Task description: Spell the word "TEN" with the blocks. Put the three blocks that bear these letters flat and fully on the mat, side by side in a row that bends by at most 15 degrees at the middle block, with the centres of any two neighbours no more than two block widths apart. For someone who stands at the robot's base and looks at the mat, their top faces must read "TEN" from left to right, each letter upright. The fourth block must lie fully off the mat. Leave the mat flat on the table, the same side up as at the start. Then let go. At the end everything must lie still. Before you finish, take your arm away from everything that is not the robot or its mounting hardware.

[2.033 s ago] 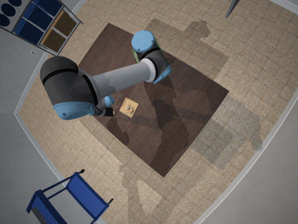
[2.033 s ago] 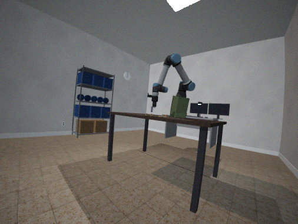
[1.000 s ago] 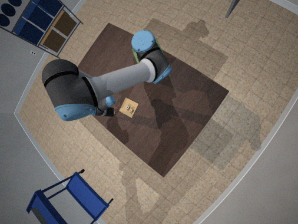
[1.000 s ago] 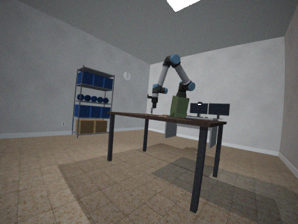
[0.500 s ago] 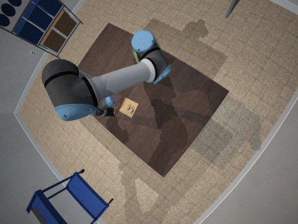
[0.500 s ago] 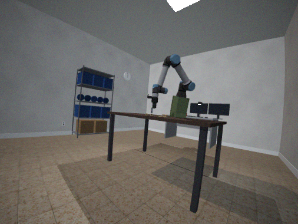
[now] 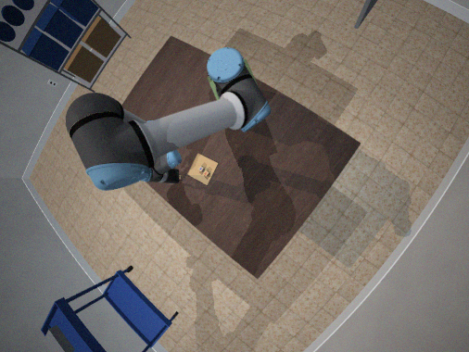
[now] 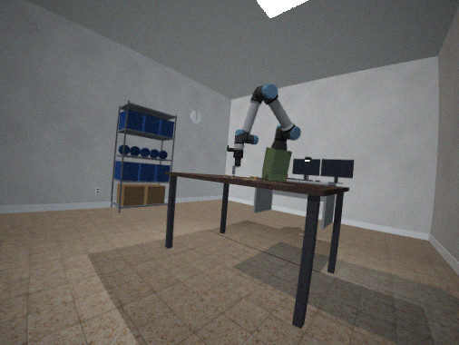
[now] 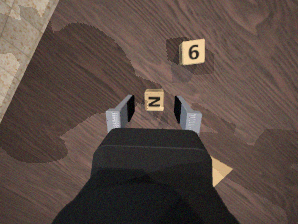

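Now: the N block 40 mm below my hand. From my hand the other things lie so: tan mat (110 mm behind, 100 mm to the left, 50 mm below).
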